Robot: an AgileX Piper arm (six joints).
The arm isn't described. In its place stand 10 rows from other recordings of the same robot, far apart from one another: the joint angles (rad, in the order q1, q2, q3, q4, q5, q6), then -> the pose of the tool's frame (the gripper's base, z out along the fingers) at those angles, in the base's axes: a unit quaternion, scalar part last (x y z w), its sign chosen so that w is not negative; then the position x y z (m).
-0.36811 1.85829 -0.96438 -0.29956 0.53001 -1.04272 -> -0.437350, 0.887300, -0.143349, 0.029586, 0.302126, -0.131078, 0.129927
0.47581 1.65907 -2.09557 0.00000 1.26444 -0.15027 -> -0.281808, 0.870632, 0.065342, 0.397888, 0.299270, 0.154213, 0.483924
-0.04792 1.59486 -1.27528 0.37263 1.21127 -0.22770 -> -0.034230, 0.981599, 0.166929, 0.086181, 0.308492, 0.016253, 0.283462
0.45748 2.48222 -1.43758 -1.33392 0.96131 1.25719 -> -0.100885, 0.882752, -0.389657, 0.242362, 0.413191, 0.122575, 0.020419
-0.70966 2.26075 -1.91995 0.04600 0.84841 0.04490 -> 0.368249, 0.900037, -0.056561, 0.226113, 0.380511, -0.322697, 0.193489
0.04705 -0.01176 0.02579 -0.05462 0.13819 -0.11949 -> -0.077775, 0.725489, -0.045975, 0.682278, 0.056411, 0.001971, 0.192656
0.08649 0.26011 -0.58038 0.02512 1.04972 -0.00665 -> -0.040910, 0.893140, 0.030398, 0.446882, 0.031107, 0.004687, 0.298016
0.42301 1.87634 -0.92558 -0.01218 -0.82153 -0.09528 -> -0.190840, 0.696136, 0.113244, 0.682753, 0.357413, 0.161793, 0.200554
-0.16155 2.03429 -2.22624 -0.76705 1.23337 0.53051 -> 0.289442, 0.834952, -0.316070, 0.345222, 0.426440, -0.129877, 0.397440
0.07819 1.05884 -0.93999 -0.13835 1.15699 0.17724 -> 0.033238, 0.979007, -0.042732, 0.196508, 0.180948, 0.002652, 0.318512
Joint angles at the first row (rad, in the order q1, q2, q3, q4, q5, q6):
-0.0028 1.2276 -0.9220 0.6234 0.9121 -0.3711
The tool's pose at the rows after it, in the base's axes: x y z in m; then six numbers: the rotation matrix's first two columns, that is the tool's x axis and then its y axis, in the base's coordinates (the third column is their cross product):
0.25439 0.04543 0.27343 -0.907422 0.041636 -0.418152 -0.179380 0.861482 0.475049
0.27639 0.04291 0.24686 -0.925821 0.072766 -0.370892 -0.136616 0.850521 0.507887
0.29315 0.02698 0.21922 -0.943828 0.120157 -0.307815 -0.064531 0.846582 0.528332
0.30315 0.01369 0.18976 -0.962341 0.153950 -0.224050 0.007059 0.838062 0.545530
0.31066 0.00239 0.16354 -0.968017 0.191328 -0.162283 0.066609 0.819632 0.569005
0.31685 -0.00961 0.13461 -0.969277 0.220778 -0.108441 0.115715 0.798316 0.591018
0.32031 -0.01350 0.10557 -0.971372 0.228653 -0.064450 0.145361 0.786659 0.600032
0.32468 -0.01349 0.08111 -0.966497 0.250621 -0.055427 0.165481 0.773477 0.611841
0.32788 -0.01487 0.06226 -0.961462 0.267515 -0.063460 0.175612 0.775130 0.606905
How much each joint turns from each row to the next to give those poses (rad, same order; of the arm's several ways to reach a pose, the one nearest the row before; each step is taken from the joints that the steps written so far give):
0.0000 0.1235 -0.0009 0.0758 -0.0046 -0.0613
-0.0156 0.1168 -0.0035 0.0667 -0.0432 -0.0600
-0.0581 0.1078 -0.0047 0.0385 -0.0132 -0.0512
-0.0448 0.1033 -0.0009 0.0194 0.0014 -0.0306
-0.0393 0.0926 -0.0010 0.0435 -0.0048 -0.0467
-0.0406 0.1019 -0.0042 0.0512 -0.0065 -0.0685
-0.0121 0.0962 -0.0018 0.0444 -0.0210 -0.0638
0.0000 0.0813 -0.0012 0.0849 -0.0382 -0.0843
-0.0003 0.0603 -0.0030 0.0656 -0.0431 -0.0735

